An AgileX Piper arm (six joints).
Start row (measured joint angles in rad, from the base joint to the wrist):
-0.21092, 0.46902, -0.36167, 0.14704, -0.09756, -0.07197
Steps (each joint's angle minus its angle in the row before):
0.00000, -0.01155, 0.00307, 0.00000, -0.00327, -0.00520
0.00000, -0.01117, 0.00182, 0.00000, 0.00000, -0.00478
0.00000, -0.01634, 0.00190, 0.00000, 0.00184, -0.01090
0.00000, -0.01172, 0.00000, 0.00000, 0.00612, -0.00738
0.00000, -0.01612, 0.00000, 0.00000, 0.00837, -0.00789
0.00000, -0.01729, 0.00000, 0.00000, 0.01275, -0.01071
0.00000, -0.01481, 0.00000, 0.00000, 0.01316, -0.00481
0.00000, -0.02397, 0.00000, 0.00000, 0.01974, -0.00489
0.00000, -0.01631, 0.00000, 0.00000, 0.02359, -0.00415
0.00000, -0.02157, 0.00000, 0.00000, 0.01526, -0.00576
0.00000, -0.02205, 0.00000, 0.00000, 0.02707, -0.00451
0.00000, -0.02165, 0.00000, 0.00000, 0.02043, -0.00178
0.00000, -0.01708, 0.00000, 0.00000, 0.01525, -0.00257
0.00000, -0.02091, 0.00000, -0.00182, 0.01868, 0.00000
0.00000, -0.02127, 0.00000, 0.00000, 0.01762, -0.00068
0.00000, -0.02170, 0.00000, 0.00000, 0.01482, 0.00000
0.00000, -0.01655, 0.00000, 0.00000, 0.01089, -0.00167
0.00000, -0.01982, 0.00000, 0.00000, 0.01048, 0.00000
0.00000, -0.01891, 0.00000, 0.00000, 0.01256, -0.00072
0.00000, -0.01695, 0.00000, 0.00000, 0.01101, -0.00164
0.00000, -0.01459, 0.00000, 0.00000, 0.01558, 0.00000
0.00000, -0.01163, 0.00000, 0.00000, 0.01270, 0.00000
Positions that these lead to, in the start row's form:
-0.21092, 0.45747, -0.35860, 0.14704, -0.10083, -0.07717
-0.21092, 0.44630, -0.35678, 0.14704, -0.10083, -0.08195
-0.21092, 0.42996, -0.35488, 0.14704, -0.09899, -0.09285
-0.21092, 0.41824, -0.35488, 0.14704, -0.09287, -0.10023
-0.21092, 0.40212, -0.35488, 0.14704, -0.08450, -0.10812
-0.21092, 0.38483, -0.35488, 0.14704, -0.07175, -0.11883
-0.21092, 0.37002, -0.35488, 0.14704, -0.05859, -0.12364
-0.21092, 0.34605, -0.35488, 0.14704, -0.03885, -0.12853
-0.21092, 0.32974, -0.35488, 0.14704, -0.01526, -0.13268
-0.21092, 0.30817, -0.35488, 0.14704, 0.00000, -0.13844
-0.21092, 0.28612, -0.35488, 0.14704, 0.02707, -0.14295
-0.21092, 0.26447, -0.35488, 0.14704, 0.04750, -0.14473
-0.21092, 0.24739, -0.35488, 0.14704, 0.06275, -0.14730
-0.21092, 0.22648, -0.35488, 0.14522, 0.08143, -0.14730
-0.21092, 0.20521, -0.35488, 0.14522, 0.09905, -0.14798
-0.21092, 0.18351, -0.35488, 0.14522, 0.11387, -0.14798
-0.21092, 0.16696, -0.35488, 0.14522, 0.12476, -0.14965
-0.21092, 0.14714, -0.35488, 0.14522, 0.13524, -0.14965
-0.21092, 0.12823, -0.35488, 0.14522, 0.14780, -0.15037
-0.21092, 0.11128, -0.35488, 0.14522, 0.15881, -0.15201
-0.21092, 0.09669, -0.35488, 0.14522, 0.17439, -0.15201
-0.21092, 0.08506, -0.35488, 0.14522, 0.18709, -0.15201

